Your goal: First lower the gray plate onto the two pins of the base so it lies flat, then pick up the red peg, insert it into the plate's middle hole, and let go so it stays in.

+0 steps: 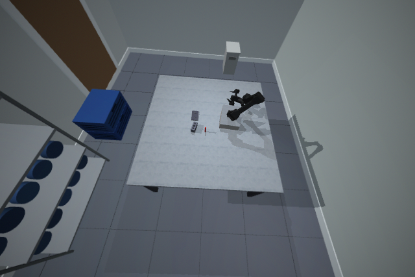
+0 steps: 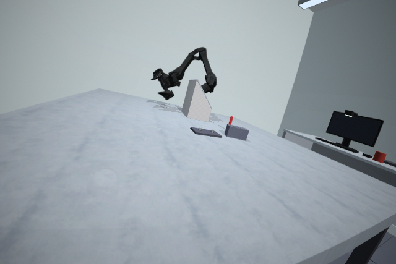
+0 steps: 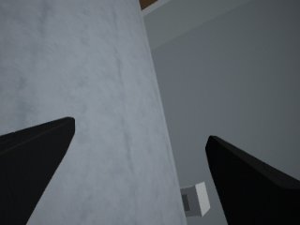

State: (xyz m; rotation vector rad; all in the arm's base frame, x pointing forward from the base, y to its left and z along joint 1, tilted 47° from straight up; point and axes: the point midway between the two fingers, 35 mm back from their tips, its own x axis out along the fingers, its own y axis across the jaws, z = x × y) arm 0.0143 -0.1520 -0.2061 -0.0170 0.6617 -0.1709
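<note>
Right now my gripper tip is 400 mm to the right of the gray plate, 290 mm short of it and 90 mm above it. From my gripper tip the other things lie so: red peg 420 mm to the left, 180 mm ahead, 90 mm below.
</note>
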